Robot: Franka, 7 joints.
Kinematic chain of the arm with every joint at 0, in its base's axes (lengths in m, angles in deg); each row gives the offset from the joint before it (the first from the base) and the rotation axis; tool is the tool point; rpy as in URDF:
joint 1: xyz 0 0 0.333 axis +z
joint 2: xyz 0 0 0 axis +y
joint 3: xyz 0 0 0.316 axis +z
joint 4: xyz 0.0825 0 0 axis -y
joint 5: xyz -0.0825 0 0.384 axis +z
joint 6: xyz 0 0 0 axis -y
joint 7: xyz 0.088 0 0 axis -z
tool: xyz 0 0 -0.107 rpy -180 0 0
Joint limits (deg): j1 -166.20..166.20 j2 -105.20..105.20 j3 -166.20..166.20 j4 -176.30..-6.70 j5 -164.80..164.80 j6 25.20..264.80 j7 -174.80..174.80
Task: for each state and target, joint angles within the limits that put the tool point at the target. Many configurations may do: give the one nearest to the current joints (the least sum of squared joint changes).
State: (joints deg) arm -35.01 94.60 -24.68 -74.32 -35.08 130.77 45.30
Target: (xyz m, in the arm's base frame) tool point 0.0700 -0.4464 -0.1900
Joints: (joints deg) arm -36.60 92.19 -29.56 -92.41 -34.28 122.93 45.30
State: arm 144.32 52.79 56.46 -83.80 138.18 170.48 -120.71
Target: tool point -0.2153 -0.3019 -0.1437
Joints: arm 166.20 96.58 41.61 -107.79 138.51 170.93 -120.71
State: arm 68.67 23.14 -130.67 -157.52 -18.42 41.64 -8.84
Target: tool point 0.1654 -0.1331 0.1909
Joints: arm 85.84 -14.96 -123.08 -155.98 -15.51 76.97 -8.84
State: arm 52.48 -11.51 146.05 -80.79 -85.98 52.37 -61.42
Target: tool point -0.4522 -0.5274 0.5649
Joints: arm 71.13 -34.61 162.82 -68.98 -93.74 72.91 -61.42
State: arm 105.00 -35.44 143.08 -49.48 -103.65 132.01 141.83
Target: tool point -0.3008 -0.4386 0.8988
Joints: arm 101.16 3.50 141.32 -74.26 -99.23 122.26 141.83
